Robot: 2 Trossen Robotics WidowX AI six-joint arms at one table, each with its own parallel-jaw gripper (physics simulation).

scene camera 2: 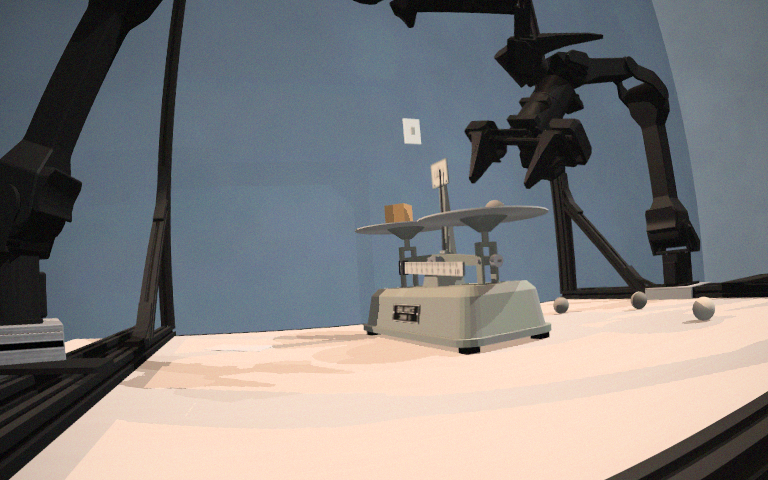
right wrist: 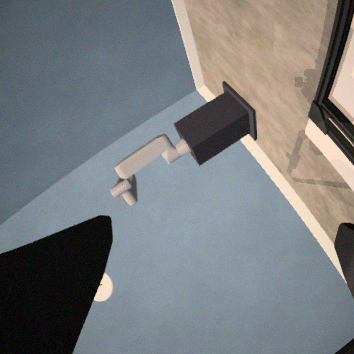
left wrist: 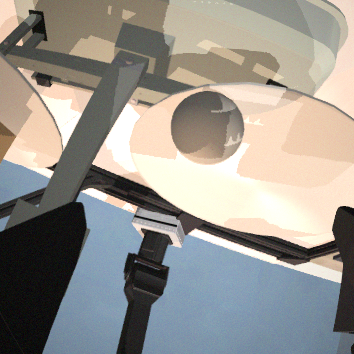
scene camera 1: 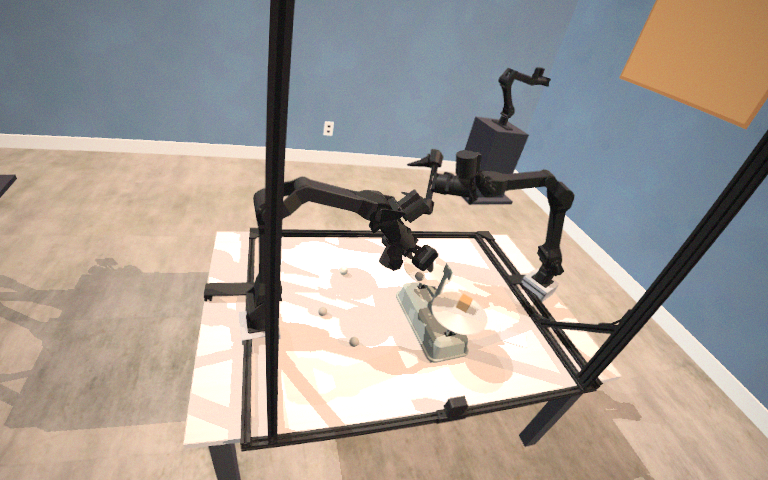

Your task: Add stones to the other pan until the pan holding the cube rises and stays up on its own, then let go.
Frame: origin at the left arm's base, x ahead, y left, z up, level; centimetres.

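Seen in the pictures: left gripper, fingertip midpoint: (scene camera 2: 497, 183) (left wrist: 215, 218); right gripper, fingertip midpoint: (right wrist: 230, 233) (scene camera 1: 404, 178); left arm's base at its link origin: (scene camera 2: 678, 285) (scene camera 1: 259, 322); right arm's base at its link origin: (scene camera 2: 8, 323) (left wrist: 157, 235) (scene camera 1: 542, 279).
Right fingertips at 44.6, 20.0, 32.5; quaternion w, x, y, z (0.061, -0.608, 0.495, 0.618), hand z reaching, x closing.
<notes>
Pixels of each thing's middle, then the offset from my right fingertips to it, as dx, dy, dz.
- orange cube at the middle of its body: (scene camera 2: 398, 216) (scene camera 1: 464, 303) +6.1, -36.6, -17.6
- grey-green balance at the middle of its body: (left wrist: 117, 96) (scene camera 2: 441, 248) (scene camera 1: 439, 297) +4.5, -28.6, -23.0
- grey stone at the middle of its body: (left wrist: 206, 127) (scene camera 2: 495, 211) (scene camera 1: 419, 276) -0.6, -23.1, -18.9
The orange cube (scene camera 1: 464, 302) (scene camera 2: 398, 212) sits on one pan (scene camera 1: 464, 323) (scene camera 2: 370, 229) of the grey-green balance (scene camera 1: 447, 348) (scene camera 2: 436, 311). One grey stone (scene camera 1: 419, 275) (scene camera 2: 494, 203) (left wrist: 207, 127) rests on the other pan (scene camera 2: 526, 212) (left wrist: 280, 200). In scene camera 2 the ruled beam looks nearly level. My left gripper (scene camera 1: 412, 267) (scene camera 2: 501, 183) (left wrist: 215, 218) is open and empty, a little above the stone's pan. My right gripper (scene camera 1: 407, 180) (right wrist: 230, 233) is open and empty, high up above my left one. Part of the stone's pan is hidden in scene camera 1.
Three loose stones lie on the table: one (scene camera 1: 343, 271) farther back, one (scene camera 1: 322, 311) in the middle, one (scene camera 1: 353, 341) nearer the front. The balance's upright pointer (scene camera 1: 445, 277) (scene camera 2: 445, 220) (left wrist: 92, 135) stands between the pans, near my left fingers. Black rails (scene camera 1: 396, 425) border the table.
</notes>
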